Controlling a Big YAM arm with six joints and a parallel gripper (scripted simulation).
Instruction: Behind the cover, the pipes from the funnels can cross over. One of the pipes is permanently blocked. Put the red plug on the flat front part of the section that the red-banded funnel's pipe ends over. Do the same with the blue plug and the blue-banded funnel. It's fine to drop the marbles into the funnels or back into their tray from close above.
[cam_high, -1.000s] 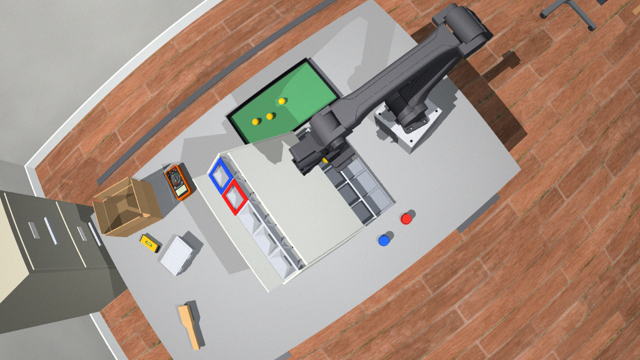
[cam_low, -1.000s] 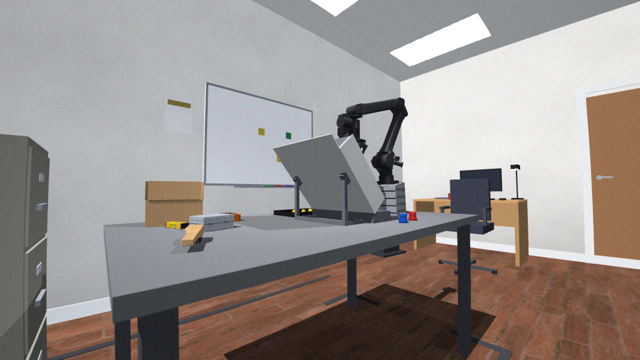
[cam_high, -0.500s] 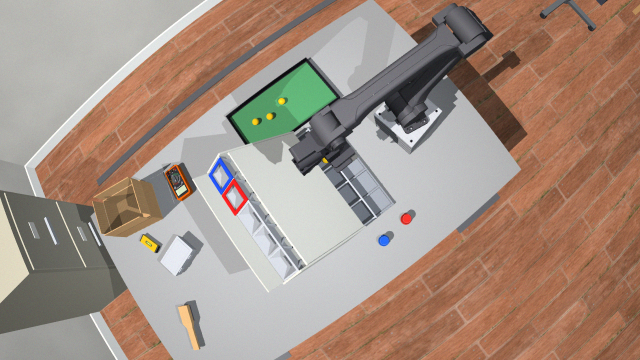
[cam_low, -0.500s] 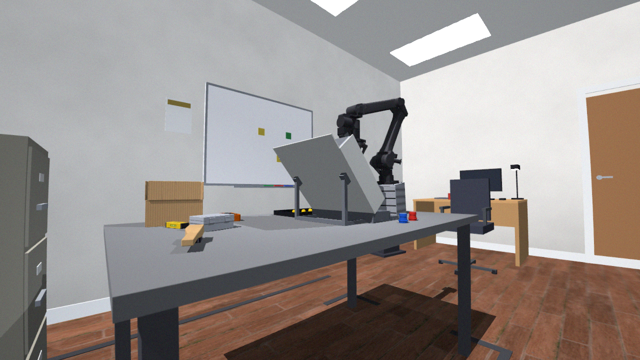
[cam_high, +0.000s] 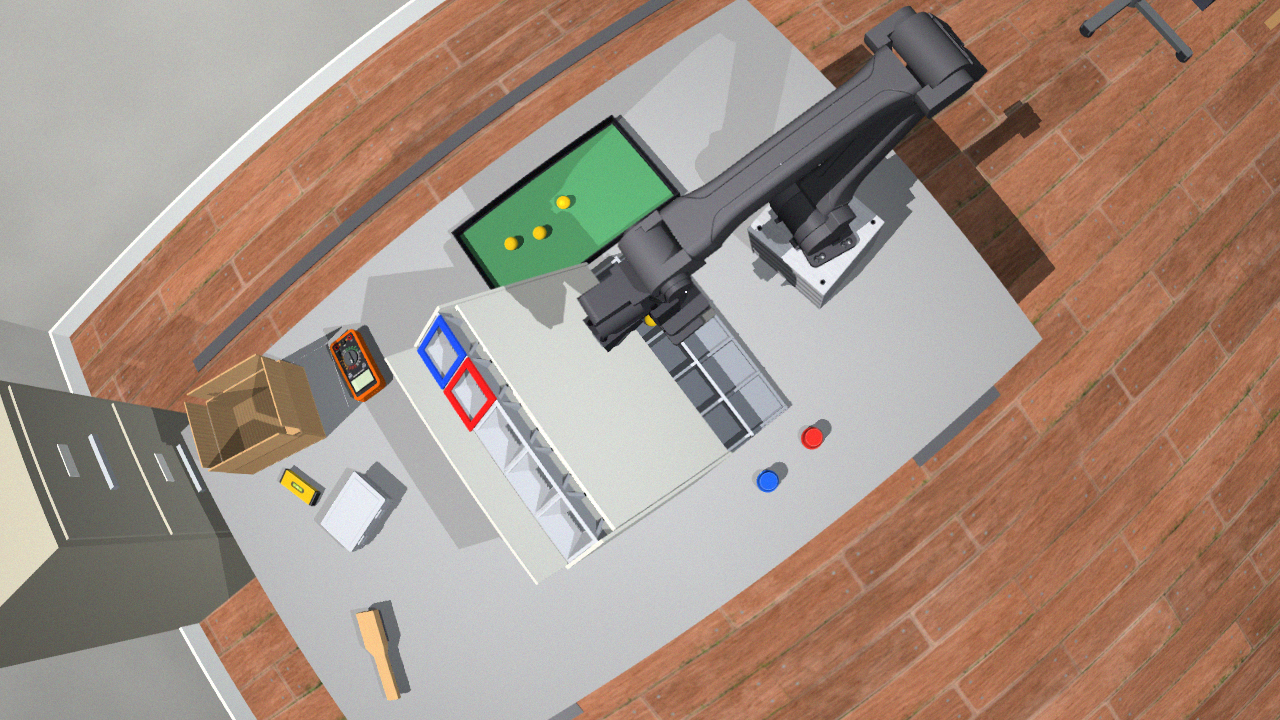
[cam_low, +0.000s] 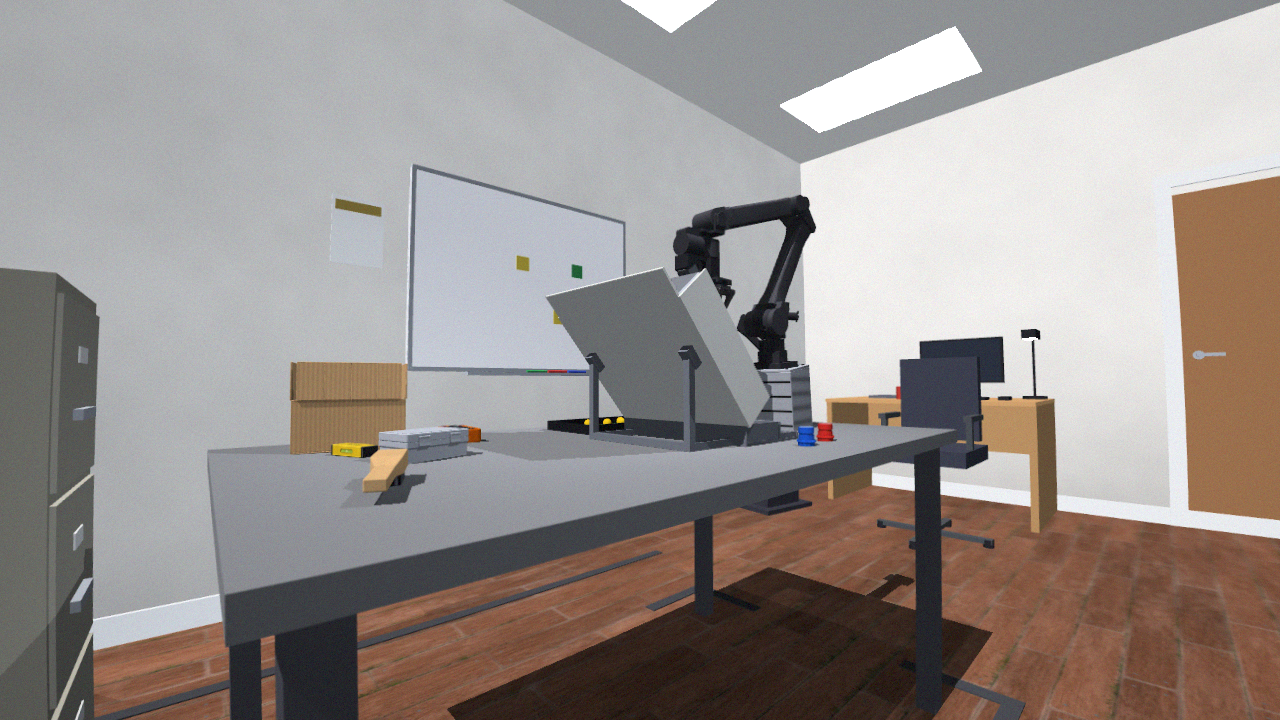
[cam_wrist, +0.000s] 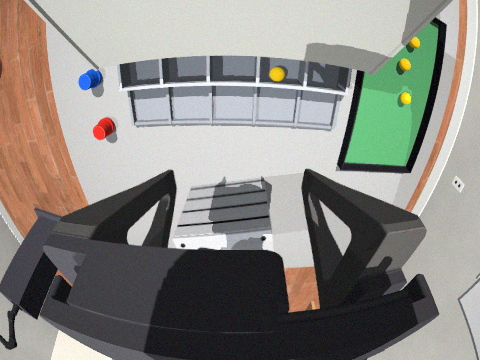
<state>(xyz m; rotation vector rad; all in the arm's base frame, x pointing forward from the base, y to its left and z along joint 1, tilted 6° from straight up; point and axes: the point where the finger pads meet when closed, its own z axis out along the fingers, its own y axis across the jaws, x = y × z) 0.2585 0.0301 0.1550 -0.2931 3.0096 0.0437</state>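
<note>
Now: the green tray 80 mm ahead of my hand, 310 mm to the right of it and 290 mm below it. Round my hand: multimeter: 560 mm ahead, 250 mm to the right, 280 mm below; then sloped cover: 140 mm ahead, 30 mm to the left, 90 mm below; then grey case: 670 mm ahead, 270 mm below.
</note>
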